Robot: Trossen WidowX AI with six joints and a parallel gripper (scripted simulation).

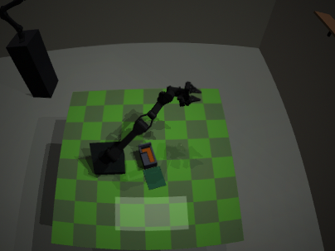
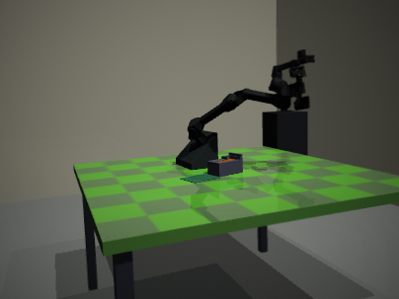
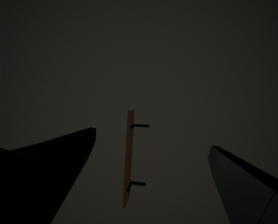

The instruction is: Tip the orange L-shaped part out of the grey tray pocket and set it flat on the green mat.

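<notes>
The orange L-shaped part lies 36 cm below my gripper tip, 32 cm behind it and 24 cm to the right of it. Also, from my gripper tip: green mat (42 cm below, 40 cm to the right, 26 cm behind).
</notes>
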